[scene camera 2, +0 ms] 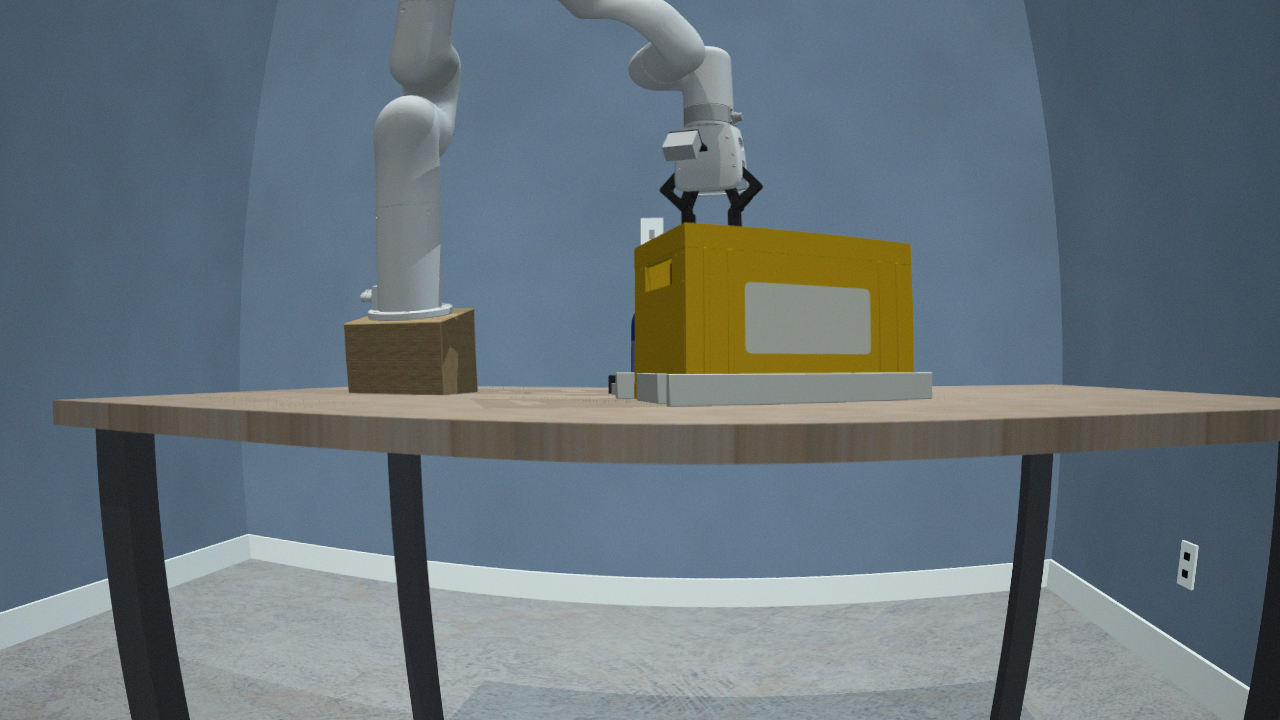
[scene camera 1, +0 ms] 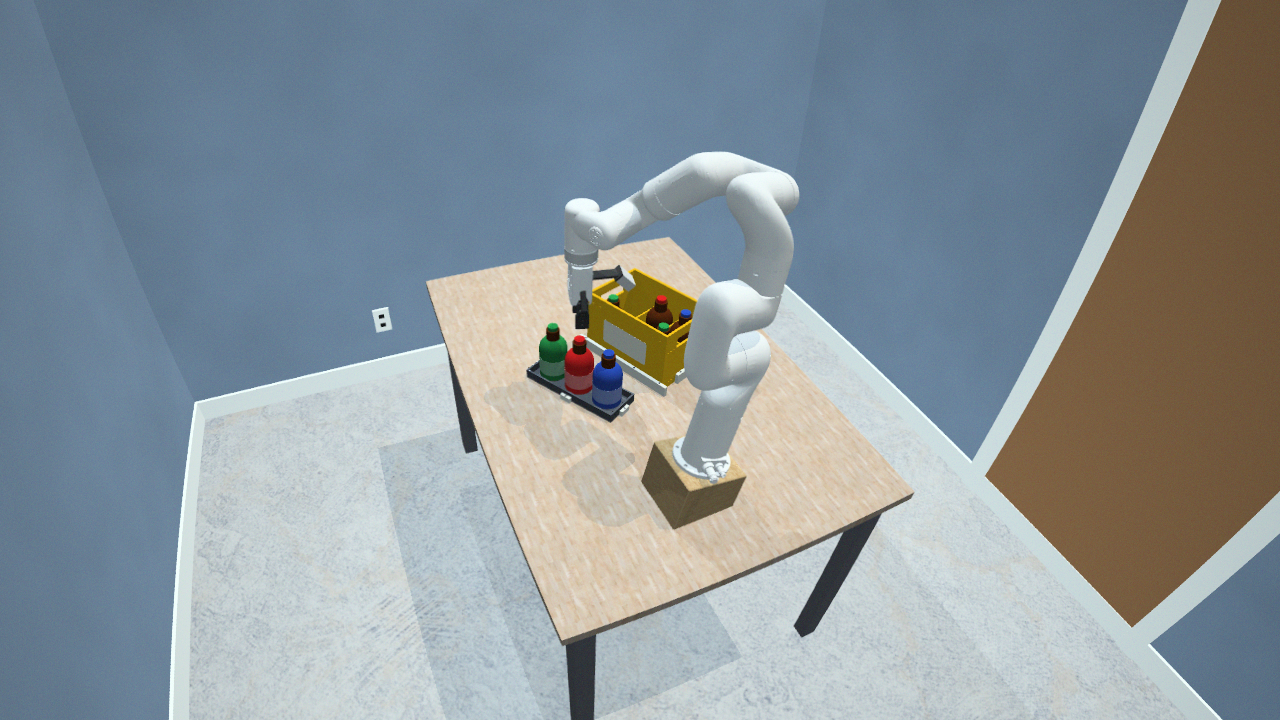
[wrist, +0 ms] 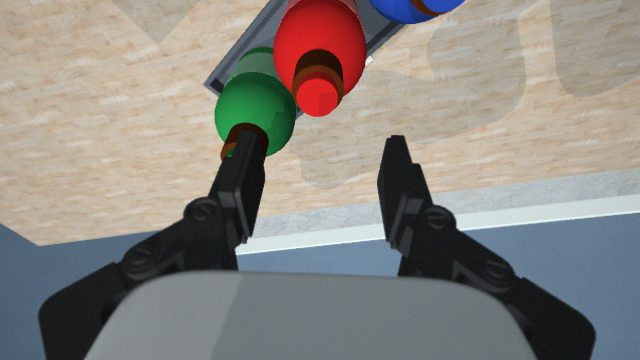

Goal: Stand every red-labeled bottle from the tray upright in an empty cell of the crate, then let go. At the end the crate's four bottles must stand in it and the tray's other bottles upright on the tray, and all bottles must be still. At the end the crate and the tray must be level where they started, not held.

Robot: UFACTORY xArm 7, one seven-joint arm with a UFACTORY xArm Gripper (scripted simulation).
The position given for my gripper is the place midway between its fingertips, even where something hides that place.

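Observation:
There is a red-labeled bottle (scene camera 1: 579, 363) here, and a green-labeled bottle (scene camera 1: 553, 347) as well, which I can also find in the wrist view (wrist: 254, 98). A yellow crate (scene camera 2: 742, 300) is visible to me too, and it appears again in scene camera 1 (scene camera 1: 660, 356), though in the wrist view the crate is out of frame. As for my gripper (scene camera 2: 711, 238), I see it in scene camera 1 (scene camera 1: 580, 320) and in the wrist view (wrist: 321, 156) besides.

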